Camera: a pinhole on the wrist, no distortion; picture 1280 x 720 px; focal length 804.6 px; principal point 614.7 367.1 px. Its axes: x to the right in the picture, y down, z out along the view. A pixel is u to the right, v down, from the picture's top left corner.
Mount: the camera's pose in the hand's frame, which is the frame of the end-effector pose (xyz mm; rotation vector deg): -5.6 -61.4 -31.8 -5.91 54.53 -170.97
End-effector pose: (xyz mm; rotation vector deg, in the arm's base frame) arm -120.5 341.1 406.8 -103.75 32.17 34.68
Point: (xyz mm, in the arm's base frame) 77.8 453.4 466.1
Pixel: 140 646
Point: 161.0 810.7 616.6
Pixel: 601 526
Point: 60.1 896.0 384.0
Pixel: 512 152
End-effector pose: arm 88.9 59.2 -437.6 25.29 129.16 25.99
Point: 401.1 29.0 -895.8
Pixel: 546 24
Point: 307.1 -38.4 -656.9
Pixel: 774 70
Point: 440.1 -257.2 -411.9
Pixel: outside the picture
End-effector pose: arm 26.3 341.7 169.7 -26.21 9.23 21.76
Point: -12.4 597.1 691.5
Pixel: outside the picture
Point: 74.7 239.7 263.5
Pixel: 702 551
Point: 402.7 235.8 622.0
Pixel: 358 440
